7 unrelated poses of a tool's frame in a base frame.
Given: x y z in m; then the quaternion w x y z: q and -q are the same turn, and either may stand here.
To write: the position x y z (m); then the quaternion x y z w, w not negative. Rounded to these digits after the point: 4 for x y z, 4 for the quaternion.
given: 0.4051 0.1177 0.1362 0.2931 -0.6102 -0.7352 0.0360
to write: 0.4051 0.1177 0.1362 -0.6102 -0.7352 0.0360 0.2931
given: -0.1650 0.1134 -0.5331 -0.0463 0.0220 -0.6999 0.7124
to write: -0.1650 0.1134 -0.5331 -0.0220 0.6999 -0.7124 0.0463
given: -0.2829 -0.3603 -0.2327 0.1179 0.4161 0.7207 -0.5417
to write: -0.2829 -0.3603 -0.2327 0.4161 0.7207 -0.5417 0.1179
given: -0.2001 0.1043 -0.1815 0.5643 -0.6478 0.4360 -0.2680
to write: -0.2001 0.1043 -0.1815 -0.6478 0.4360 -0.2680 0.5643
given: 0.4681 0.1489 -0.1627 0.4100 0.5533 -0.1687 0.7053
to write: 0.4681 0.1489 -0.1627 0.5533 -0.1687 0.7053 0.4100
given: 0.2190 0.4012 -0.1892 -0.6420 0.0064 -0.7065 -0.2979
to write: 0.2190 0.4012 -0.1892 -0.0064 0.7065 0.2979 0.6420
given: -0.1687 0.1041 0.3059 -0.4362 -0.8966 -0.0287 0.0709
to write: -0.1687 0.1041 0.3059 0.8966 0.0287 -0.0709 0.4362
